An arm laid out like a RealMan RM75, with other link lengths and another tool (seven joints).
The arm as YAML. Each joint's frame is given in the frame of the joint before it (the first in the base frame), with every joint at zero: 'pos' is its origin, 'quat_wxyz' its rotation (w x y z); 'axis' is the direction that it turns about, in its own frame. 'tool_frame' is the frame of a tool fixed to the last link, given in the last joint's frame.
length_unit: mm
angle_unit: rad
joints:
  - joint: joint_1
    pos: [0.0, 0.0, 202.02]
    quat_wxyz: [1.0, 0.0, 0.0, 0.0]
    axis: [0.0, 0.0, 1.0]
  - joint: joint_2
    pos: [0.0, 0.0, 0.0]
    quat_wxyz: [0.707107, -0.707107, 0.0, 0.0]
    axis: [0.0, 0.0, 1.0]
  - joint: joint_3
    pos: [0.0, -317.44, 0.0]
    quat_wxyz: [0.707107, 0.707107, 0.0, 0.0]
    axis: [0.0, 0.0, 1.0]
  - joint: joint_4
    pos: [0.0, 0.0, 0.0]
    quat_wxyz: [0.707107, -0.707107, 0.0, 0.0]
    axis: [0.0, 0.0, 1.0]
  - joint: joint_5
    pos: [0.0, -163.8, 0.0]
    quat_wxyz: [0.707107, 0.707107, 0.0, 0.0]
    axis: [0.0, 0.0, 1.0]
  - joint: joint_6
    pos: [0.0, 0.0, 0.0]
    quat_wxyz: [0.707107, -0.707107, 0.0, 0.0]
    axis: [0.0, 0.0, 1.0]
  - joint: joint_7
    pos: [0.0, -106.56, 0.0]
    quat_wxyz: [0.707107, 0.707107, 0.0, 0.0]
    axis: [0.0, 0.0, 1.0]
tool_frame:
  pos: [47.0, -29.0, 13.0]
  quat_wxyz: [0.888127, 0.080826, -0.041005, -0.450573]
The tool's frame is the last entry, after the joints.
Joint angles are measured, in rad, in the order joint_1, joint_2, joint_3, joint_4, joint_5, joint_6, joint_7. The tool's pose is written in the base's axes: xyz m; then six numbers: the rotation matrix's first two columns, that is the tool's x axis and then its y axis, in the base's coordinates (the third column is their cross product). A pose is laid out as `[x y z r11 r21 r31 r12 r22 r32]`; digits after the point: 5 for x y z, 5 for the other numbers.
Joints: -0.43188, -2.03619, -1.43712, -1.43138, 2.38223, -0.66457, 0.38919
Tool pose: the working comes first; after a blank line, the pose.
Where each joint sits with the arm in this pose, in the base's axes (m; each line is computed from the numbers above, not from the rounded line before):
joint_1: 0.0000 0.0000 0.2020
joint_2: 0.0000 0.0000 0.2020
joint_3: -0.2576 0.1187 0.0596
joint_4: -0.2576 0.1187 0.0596
joint_5: -0.2000 0.2692 0.0300
joint_6: -0.2000 0.2692 0.0300
joint_7: -0.1962 0.3442 -0.0456
the tool: -0.1748 0.3891 -0.0183

[-0.17476 0.38910 -0.01825 0.00260 0.70976 0.70444 0.98945 0.10023 -0.10464]
